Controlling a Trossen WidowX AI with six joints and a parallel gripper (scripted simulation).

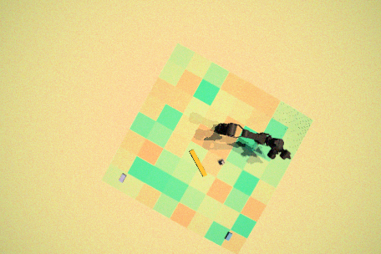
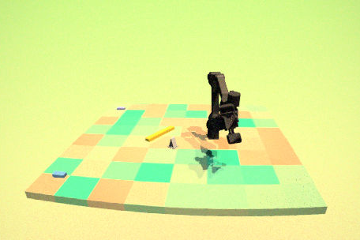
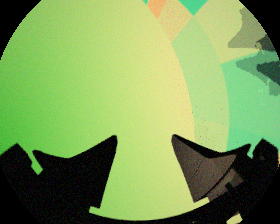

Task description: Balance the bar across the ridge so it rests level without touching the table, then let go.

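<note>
Now: gripper tip 37 cm short of the yellow bar, 49 cm to the left of it and 22 cm above it.
</note>
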